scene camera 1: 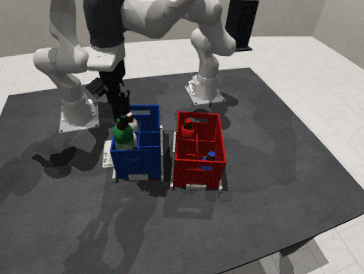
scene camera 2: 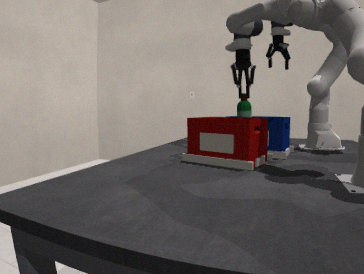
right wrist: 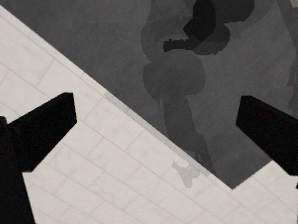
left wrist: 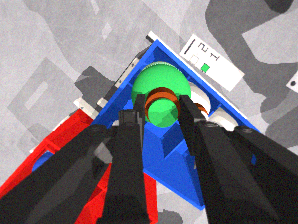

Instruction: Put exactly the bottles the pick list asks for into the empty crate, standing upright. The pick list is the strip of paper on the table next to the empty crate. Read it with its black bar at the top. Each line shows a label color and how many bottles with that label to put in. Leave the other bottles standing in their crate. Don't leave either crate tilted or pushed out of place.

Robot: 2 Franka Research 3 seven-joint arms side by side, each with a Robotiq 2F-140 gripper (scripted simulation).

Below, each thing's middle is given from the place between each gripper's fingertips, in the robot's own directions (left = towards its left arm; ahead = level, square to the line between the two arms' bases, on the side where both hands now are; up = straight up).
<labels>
My left gripper is now 80 mm above the green bottle (left wrist: 161,82). Also, from my left hand: pick list (left wrist: 197,52) (120 mm behind, 70 mm to the right, 300 mm below); red crate (scene camera 2: 234,138) (50 mm ahead, 290 mm to the left, 210 mm below); blue crate (scene camera 1: 147,159) (70 mm behind, 70 mm to the left, 210 mm below).
The green bottle lies 22 cm ahead of my right hand, 47 cm to the left of it and 28 cm below it. Round my right hand: pick list 10 cm ahead, 40 cm to the left, 50 cm below; then red crate 27 cm ahead, 76 cm to the left, 42 cm below; then blue crate 15 cm ahead, 54 cm to the left, 42 cm below.
</labels>
